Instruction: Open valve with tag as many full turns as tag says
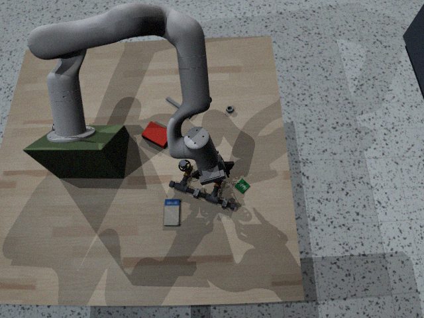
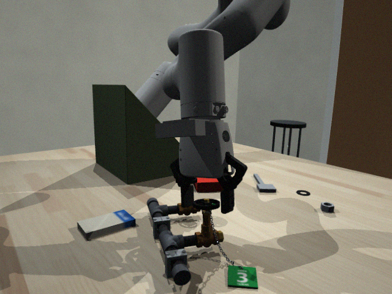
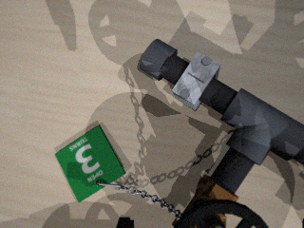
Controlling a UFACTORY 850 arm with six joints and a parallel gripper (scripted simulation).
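Now: hand 10 cm short of the green tag and 9 cm above it. Also, from my hand: red block: 28 cm behind, 22 cm to the left, 8 cm below; grey-and-blue block: 18 cm behind, 13 cm to the right, 8 cm below; grey bar tool: 37 cm to the left, 18 cm behind, 8 cm below.
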